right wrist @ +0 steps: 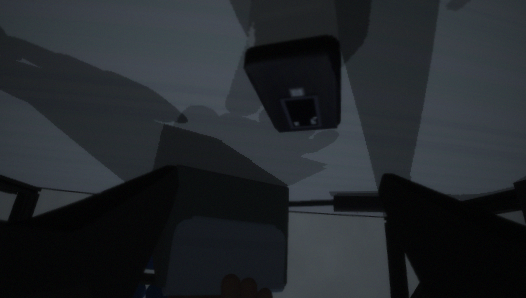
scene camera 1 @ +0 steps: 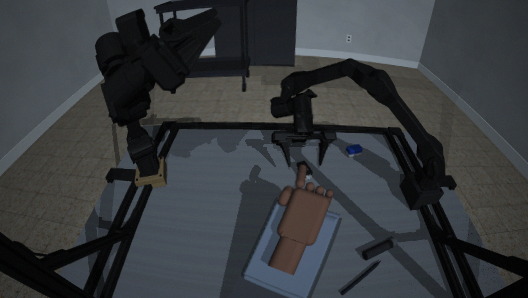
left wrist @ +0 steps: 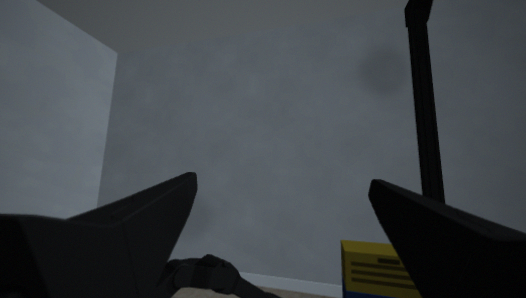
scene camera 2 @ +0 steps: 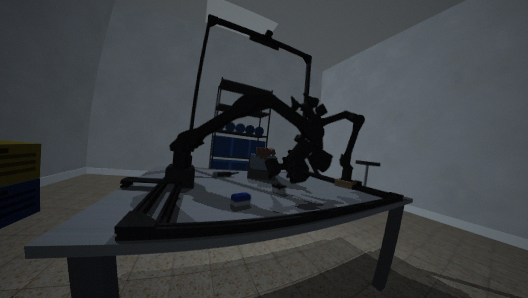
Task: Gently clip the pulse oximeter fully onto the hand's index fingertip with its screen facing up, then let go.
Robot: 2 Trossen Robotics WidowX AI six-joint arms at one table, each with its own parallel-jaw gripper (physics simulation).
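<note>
The black pulse oximeter (scene camera 1: 308,171) (scene camera 2: 278,185) (right wrist: 300,75) lies low at the table; its small screen faces up towards the right wrist camera. In scene camera 1 the index finger of the brown hand (scene camera 1: 304,215) (scene camera 2: 265,152) (right wrist: 245,288) overlaps it from above. In scene camera 2 the hand is higher and the oximeter apart from it. My right gripper (scene camera 1: 305,164) (right wrist: 281,179) is open and empty, its fingers astride the oximeter in scene camera 1. My left gripper (scene camera 1: 218,16) (left wrist: 283,184) is open and empty, raised high at the left of scene camera 1.
The hand rests on a pale blue-grey stand (scene camera 1: 325,250) (right wrist: 227,245). A blue and white block (scene camera 1: 354,149) (scene camera 2: 240,198) lies at the back right of scene camera 1. A dark cylinder (scene camera 1: 378,248) and a pen (scene camera 1: 360,277) lie right of the stand. Black rails (scene camera 1: 280,126) edge the table.
</note>
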